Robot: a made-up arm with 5 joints. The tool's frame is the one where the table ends. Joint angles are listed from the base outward.
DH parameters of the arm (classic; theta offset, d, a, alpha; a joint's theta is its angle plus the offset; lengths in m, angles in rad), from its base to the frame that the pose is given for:
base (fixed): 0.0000 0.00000 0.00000 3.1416
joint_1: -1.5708 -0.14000 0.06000 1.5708
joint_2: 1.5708 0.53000 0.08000 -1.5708
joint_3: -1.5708 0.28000 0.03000 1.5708
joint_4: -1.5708 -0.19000 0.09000 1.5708
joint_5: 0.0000 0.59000 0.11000 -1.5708
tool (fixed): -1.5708 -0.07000 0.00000 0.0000
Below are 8 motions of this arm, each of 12 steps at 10 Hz.
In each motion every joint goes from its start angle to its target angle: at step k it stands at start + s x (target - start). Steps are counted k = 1, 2, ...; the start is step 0. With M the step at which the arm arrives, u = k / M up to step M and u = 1 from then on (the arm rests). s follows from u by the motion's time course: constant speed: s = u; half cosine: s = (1 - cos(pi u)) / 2; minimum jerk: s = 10 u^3 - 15 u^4 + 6 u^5.
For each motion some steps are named. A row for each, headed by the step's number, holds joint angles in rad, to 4 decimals.
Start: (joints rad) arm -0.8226 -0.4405 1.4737 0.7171 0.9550
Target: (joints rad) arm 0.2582 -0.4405 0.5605 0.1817 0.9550
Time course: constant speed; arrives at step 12
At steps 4, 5, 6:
4: -0.4623 -0.4405 1.1693 0.5386 0.9550
5: -0.3723 -0.4405 1.0932 0.4940 0.9550
6: -0.2822 -0.4405 1.0171 0.4494 0.9550

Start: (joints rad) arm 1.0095 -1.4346 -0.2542 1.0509 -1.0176
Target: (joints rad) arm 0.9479 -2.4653 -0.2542 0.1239 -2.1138
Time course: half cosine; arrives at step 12
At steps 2, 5, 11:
2: 1.0054 -1.5036 -0.2542 0.9888 -1.0910
5: 0.9867 -1.8166 -0.2542 0.7074 -1.4238
11: 0.9489 -2.4477 -0.2542 0.1397 -2.0951

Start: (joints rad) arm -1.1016 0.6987 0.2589 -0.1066 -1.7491
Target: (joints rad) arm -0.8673 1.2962 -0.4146 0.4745 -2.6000
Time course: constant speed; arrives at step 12
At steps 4, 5, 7, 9, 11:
4: -1.0235 0.8979 0.0344 0.0871 -2.0327
5: -1.0040 0.9477 -0.0217 0.1355 -2.1036
7: -0.9649 1.0472 -0.1340 0.2324 -2.2455
9: -0.9259 1.1468 -0.2462 0.3292 -2.3873
11: -0.8868 1.2464 -0.3585 0.4261 -2.5291

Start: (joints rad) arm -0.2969 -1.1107 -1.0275 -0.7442 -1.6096
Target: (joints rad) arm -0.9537 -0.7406 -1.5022 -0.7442 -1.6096
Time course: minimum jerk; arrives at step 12
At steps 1, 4, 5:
1: -0.3002 -1.1088 -1.0299 -0.7442 -1.6096
4: -0.4347 -1.0330 -1.1271 -0.7442 -1.6096
5: -0.5246 -0.9824 -1.1920 -0.7442 -1.6096

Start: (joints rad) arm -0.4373 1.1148 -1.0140 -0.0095 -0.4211
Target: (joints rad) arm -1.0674 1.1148 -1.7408 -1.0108 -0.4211
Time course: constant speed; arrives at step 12
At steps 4, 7, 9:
4: -0.6473 1.1148 -1.2563 -0.3433 -0.4211
7: -0.8049 1.1148 -1.4380 -0.5936 -0.4211
9: -0.9099 1.1148 -1.5591 -0.7605 -0.4211

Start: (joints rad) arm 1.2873 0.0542 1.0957 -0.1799 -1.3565
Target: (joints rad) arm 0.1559 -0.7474 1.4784 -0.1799 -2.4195
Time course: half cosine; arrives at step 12
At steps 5, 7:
5: 0.8680 -0.2429 1.2375 -0.1799 -1.7504
7: 0.5752 -0.4503 1.3366 -0.1799 -2.0256

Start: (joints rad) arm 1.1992 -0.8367 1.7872 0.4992 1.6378
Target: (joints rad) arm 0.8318 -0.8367 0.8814 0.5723 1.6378
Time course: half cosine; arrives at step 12
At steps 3, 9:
3: 1.1454 -0.8367 1.6545 0.5099 1.6378
9: 0.8856 -0.8367 1.0141 0.5616 1.6378

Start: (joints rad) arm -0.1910 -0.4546 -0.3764 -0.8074 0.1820
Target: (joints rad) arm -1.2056 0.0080 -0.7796 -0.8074 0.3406
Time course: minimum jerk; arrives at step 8
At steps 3, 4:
3: -0.4702 -0.3273 -0.4874 -0.8074 0.2256
4: -0.6983 -0.2233 -0.5780 -0.8074 0.2613

